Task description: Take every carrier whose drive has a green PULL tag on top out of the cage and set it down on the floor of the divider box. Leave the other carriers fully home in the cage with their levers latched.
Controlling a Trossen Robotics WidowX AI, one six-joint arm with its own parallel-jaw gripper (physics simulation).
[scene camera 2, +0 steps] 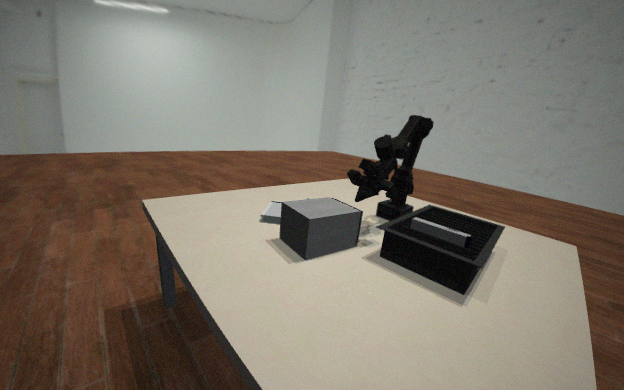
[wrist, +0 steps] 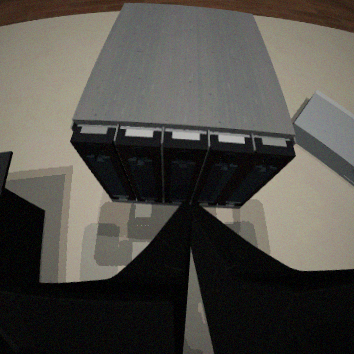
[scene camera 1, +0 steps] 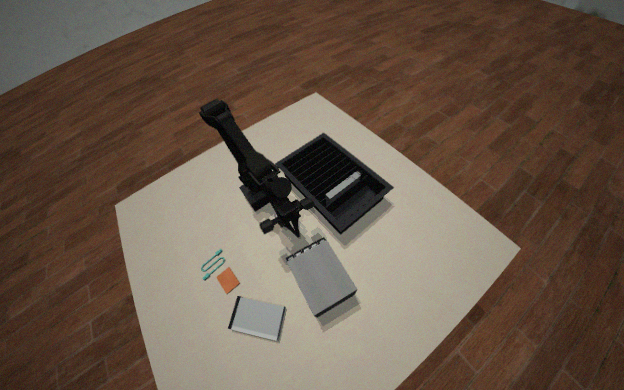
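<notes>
The grey cage stands on the table. Its open front holds several dark carriers side by side, with white strips along their top edges; the middle carrier is behind and above the fingertips in the wrist view. The fronts are dark, so lever details are unclear, and no green PULL tag shows. My gripper is shut and empty, in front of the cage, its tips overlapping the lower front edge in the wrist view. The black divider box stands beside the cage.
A narrow, light-topped block lies across the divider box, beside its rows of slots. A flat light-grey case, an orange square and a teal cable lie on the cage's other side.
</notes>
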